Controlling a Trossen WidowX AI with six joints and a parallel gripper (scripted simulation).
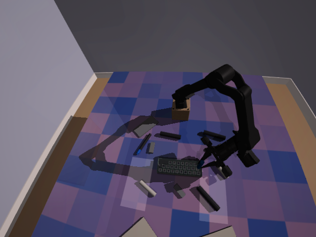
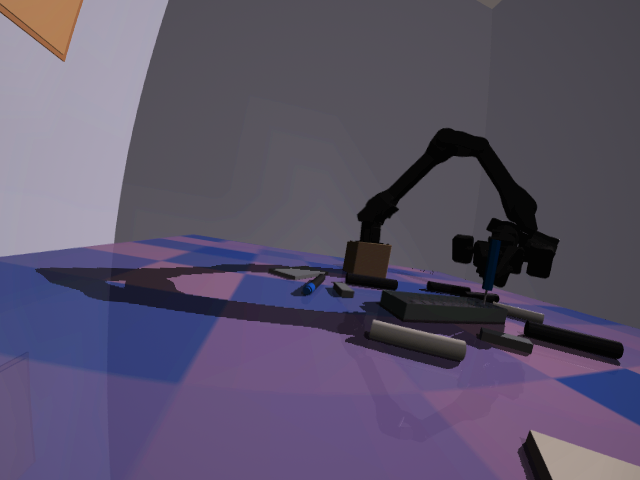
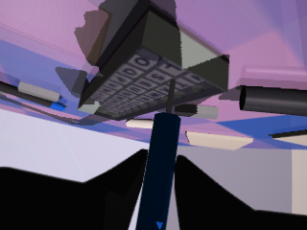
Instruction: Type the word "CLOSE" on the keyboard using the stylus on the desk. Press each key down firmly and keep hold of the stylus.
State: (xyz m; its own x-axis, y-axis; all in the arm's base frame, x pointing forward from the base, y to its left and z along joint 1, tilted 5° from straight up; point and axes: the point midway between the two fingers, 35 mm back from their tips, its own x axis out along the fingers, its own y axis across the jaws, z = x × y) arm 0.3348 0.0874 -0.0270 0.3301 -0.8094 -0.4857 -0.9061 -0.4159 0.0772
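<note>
My gripper tip is now 10 cm short of the small grey block, 9 cm to the left of it and 7 cm above it. From my gripper tip the other things lie so: grey slab 28 cm to the right, 26 cm behind, 8 cm below; blue-tipped pen 29 cm to the right, 12 cm behind, 7 cm below; blue stylus 1 cm below.
</note>
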